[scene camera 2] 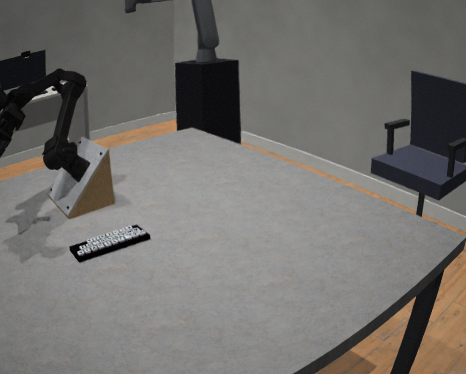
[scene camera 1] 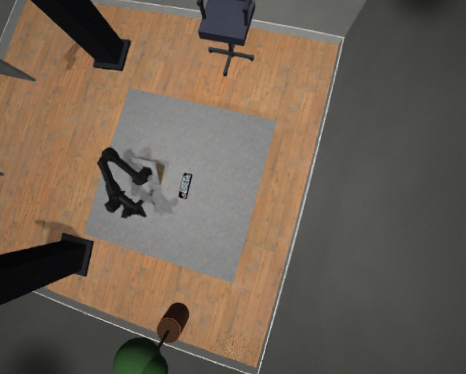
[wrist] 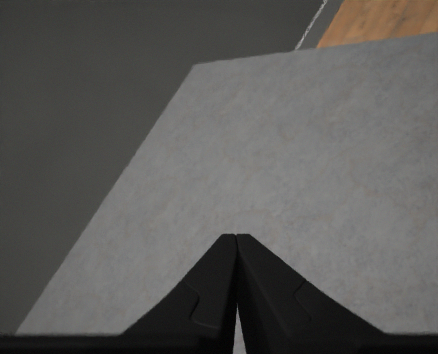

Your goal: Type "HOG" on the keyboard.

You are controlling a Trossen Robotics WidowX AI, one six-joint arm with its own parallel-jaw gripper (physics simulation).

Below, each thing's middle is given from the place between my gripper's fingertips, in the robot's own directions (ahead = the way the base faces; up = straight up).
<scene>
The black keyboard (scene camera 2: 116,238) is 13 cm ahead of my hand, 25 cm to the left of it and 24 cm below it.
</scene>
